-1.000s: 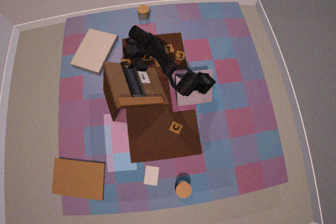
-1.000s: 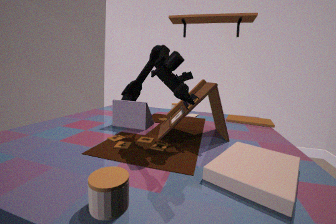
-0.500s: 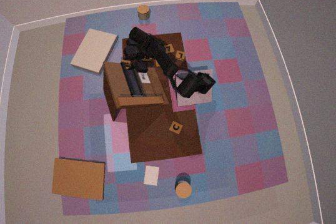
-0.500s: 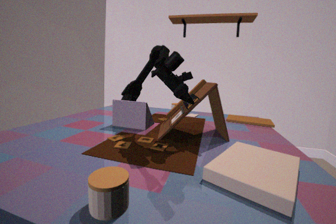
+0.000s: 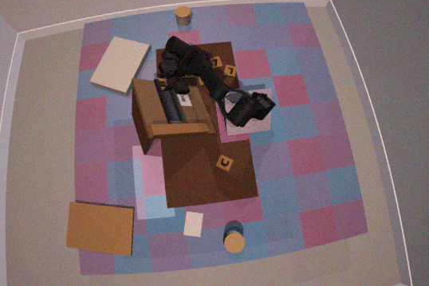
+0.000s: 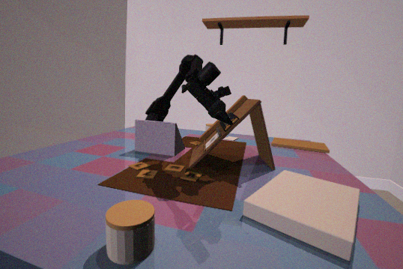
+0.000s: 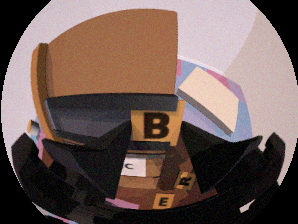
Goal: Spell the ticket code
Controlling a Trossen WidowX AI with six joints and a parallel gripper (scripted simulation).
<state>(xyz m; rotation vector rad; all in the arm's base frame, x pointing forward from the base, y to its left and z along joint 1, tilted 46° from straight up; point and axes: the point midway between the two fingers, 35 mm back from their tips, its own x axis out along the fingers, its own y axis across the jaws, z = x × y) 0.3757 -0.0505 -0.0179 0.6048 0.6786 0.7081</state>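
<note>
Now: the white ticket 8 cm behind my gripper tip, 3 cm to the left of it and 7 cm below it. The rest, counted from my gripper tip: brown mat 19 cm behind, 7 cm to the left, 17 cm below; cream slab 26 cm ahead, 19 cm to the right, 15 cm below; orange letter tile right at my gripper tip.
</note>
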